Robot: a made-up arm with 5 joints. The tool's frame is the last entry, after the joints.
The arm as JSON. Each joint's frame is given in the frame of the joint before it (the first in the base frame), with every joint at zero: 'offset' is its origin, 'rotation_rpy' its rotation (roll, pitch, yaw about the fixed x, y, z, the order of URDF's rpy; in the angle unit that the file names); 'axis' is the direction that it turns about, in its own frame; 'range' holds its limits. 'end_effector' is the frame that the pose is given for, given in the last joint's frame.
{
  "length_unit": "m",
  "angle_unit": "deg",
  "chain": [
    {
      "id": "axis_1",
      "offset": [
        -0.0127,
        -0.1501,
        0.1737
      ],
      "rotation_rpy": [
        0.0,
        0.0,
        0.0
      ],
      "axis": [
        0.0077,
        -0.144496,
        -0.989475
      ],
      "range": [
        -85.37,
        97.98
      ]
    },
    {
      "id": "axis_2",
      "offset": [
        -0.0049,
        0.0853,
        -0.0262
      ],
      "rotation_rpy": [
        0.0,
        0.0,
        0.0
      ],
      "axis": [
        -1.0,
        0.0,
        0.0
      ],
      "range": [
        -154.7,
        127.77
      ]
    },
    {
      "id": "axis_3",
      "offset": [
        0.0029,
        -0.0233,
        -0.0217
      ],
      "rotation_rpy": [
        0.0,
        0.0,
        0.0
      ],
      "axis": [
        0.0,
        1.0,
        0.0
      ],
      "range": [
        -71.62,
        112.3
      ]
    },
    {
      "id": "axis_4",
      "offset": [
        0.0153,
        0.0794,
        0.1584
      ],
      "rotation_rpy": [
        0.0,
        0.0,
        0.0
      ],
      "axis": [
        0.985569,
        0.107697,
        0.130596
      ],
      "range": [
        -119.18,
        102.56
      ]
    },
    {
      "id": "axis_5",
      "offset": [
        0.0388,
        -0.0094,
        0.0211
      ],
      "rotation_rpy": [
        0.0,
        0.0,
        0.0
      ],
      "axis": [
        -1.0,
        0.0,
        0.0
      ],
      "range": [
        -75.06,
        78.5
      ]
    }
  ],
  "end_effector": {
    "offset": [
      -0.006,
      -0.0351,
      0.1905
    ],
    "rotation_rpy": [
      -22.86,
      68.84,
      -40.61
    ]
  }
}
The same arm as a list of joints. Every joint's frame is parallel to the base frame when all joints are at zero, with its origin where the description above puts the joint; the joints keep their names.
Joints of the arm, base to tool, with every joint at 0 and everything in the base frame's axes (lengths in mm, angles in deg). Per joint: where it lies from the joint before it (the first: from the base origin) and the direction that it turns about. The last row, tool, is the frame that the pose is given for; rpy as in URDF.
axis_1: origin -12.7 -150.1 173.7 axis 0.0077 -0.144496 -0.989475
axis_2: origin -4.9 85.3 -26.2 axis -x
axis_3: origin 2.9 -23.3 -21.7 axis +y
axis_4: origin 15.3 79.4 158.4 axis 0.985569 0.107697 0.130596
axis_5: origin 38.8 -9.4 21.1 axis -x
tool: origin -6.0 -35.1 190.5 rpy -22.86 68.84 -40.61
Joint limits (deg, base to tool): -85.37..97.98 -154.70..127.77 -71.62..112.30 -119.18..102.56 -75.06..78.50

